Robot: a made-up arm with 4 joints.
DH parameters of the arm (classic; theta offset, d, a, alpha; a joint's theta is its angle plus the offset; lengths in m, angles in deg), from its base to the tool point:
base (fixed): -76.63 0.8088 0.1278 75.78
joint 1: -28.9 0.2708 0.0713 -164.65
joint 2: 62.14 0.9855 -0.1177 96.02
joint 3: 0.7 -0.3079 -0.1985 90
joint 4: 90 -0.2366 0.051 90
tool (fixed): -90 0.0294 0 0
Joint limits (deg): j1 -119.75..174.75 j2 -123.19..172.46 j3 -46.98..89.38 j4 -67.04..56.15
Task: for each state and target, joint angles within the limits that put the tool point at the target. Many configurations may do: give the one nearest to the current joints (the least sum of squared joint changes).
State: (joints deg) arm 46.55 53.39 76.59 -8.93
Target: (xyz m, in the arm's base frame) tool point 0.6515 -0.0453 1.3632
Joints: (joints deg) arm 32.50 68.18 79.09 -5.78
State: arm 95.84 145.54 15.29 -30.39
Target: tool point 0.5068 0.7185 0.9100
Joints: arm 123.16 94.38 54.82 -53.93
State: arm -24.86 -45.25 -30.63 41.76
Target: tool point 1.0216 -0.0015 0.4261
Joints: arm -70.08 -92.06 -46.98 26.73
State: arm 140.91 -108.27 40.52 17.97
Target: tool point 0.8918 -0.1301 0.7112
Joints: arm 127.68 -123.19 47.41 47.32
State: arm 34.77 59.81 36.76 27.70
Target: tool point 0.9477 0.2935 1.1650
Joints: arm 31.99 25.79 -5.09 15.13
